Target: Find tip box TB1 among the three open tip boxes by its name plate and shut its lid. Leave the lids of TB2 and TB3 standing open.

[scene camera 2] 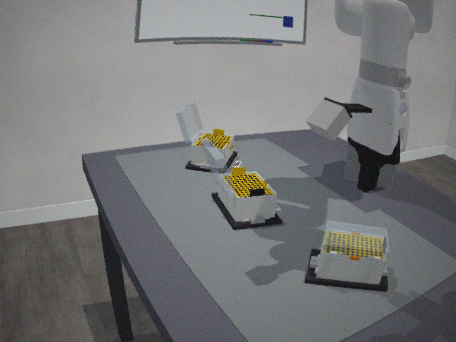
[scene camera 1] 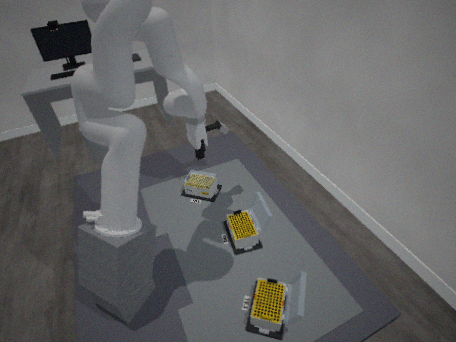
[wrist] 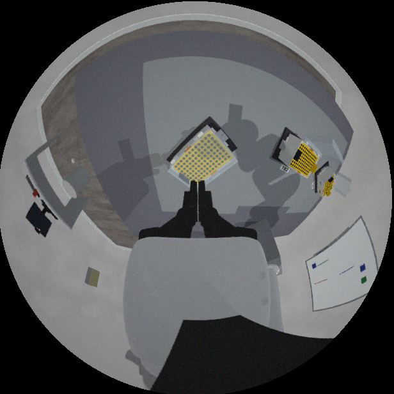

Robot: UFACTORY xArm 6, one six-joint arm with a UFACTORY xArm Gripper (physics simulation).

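Where they show: gripper, fingertip midpoint: (scene camera 2: 366, 189) (scene camera 1: 200, 157); arm's base, link origin: (scene camera 1: 118, 225).
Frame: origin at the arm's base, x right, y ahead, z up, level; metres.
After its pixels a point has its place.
Observation:
The tip box nearest the gripper (scene camera 1: 201, 189) (scene camera 2: 350, 269) (wrist: 202, 157) has its clear lid (scene camera 2: 359, 229) {z -0.173, x -0.327, y 0.248 m} down over the yellow tip rack. Its name plate (scene camera 1: 195, 201) {z -0.248, x -0.285, y 0.227 m} seems to read TB1, but is small and blurred. The middle tip box (scene camera 1: 243, 229) (scene camera 2: 254, 207) {z -0.214, x -0.129, y 0.378 m} (wrist: 303, 159) has its clear lid (scene camera 1: 263, 204) {z -0.102, x -0.064, y 0.451 m} standing open. The third tip box (scene camera 1: 269, 301) {z -0.193, x 0.221, y 0.378 m} (wrist: 327, 185) also has its lid (scene camera 1: 302, 295) {z -0.107, x 0.263, y 0.447 m} (scene camera 2: 190, 122) {z -0.152, x 0.265, y 0.434 m} standing open. Their plates are hard to read. My gripper (scene camera 1: 200, 157) {z -0.077, x -0.359, y 0.278 m} (scene camera 2: 367, 189) {z -0.077, x -0.359, y 0.278 m} (wrist: 197, 189) is shut and empty, above and behind the closed box, apart from its lid.
The boxes stand in dark holders on a grey mat (scene camera 1: 320, 295) {z -0.250, x 0.220, y 0.549 m} (scene camera 2: 165, 220) {z -0.250, x -0.092, y 0.551 m} on the table. The arm's pedestal (scene camera 1: 117, 270) {z -0.032, x 0.122, y -0.003 m} is beside the mat. A desk with a monitor (scene camera 1: 62, 41) (wrist: 39, 219) is beyond the table; a whiteboard (scene camera 2: 220, 20) (wrist: 342, 265) hangs on the wall.

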